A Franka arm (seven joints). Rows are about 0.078 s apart.
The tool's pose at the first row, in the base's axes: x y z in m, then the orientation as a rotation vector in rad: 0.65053 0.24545 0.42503 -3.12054 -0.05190 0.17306
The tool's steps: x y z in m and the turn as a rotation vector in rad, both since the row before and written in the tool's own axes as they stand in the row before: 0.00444 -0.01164 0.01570 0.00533 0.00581 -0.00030; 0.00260 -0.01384 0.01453 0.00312 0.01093 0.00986; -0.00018 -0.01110 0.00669 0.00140 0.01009 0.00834; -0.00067 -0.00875 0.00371 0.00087 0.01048 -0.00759; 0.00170 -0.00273 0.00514 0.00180 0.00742 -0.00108; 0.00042 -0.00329 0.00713 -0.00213 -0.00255 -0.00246; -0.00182 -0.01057 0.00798 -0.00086 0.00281 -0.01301
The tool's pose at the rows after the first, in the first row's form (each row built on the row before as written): 0.65283 0.25745 0.40914 -3.11560 -0.05175 0.16385; 0.65344 0.27165 0.39474 -3.11388 -0.03592 0.14693; 0.65239 0.28289 0.38838 -3.11358 -0.02263 0.13135; 0.65129 0.29172 0.38497 -3.11286 -0.03417 0.11485; 0.65255 0.29462 0.37980 -3.11133 -0.03557 0.10325; 0.65242 0.29811 0.37276 -3.11323 -0.03959 0.10719; 0.64979 0.30883 0.36521 -3.11344 -0.05984 0.10254
